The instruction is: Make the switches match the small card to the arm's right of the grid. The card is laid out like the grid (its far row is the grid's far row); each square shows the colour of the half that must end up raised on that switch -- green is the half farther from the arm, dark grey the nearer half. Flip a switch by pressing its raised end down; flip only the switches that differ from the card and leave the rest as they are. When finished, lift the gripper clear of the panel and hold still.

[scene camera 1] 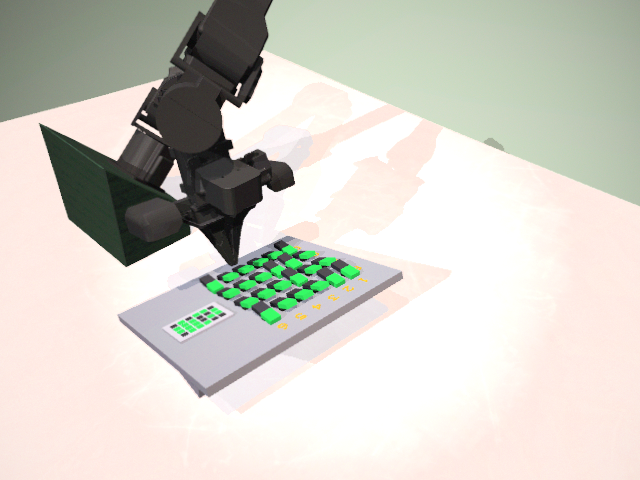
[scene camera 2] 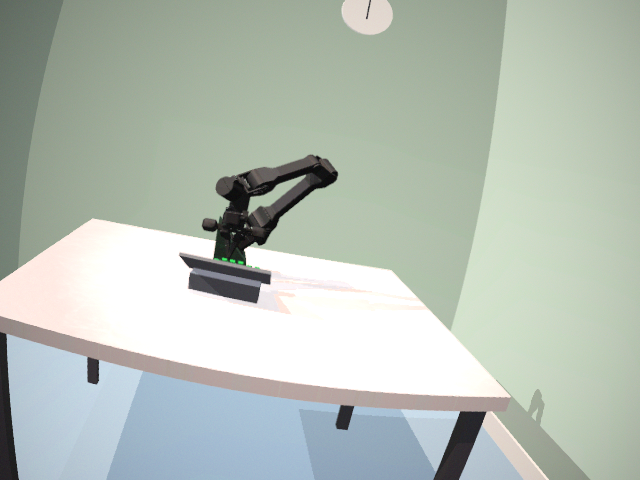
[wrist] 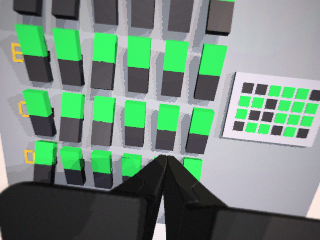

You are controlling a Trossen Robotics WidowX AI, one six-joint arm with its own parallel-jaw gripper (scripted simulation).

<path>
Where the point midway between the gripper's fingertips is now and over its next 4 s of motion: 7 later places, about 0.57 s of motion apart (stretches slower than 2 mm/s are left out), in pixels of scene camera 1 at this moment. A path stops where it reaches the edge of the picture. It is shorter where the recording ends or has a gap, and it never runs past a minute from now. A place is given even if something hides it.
The gripper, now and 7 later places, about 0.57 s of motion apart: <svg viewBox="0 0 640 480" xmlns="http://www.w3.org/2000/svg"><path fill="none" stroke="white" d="M232 264L235 231L242 256L244 265L245 266L245 268L239 248L261 220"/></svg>
</path>
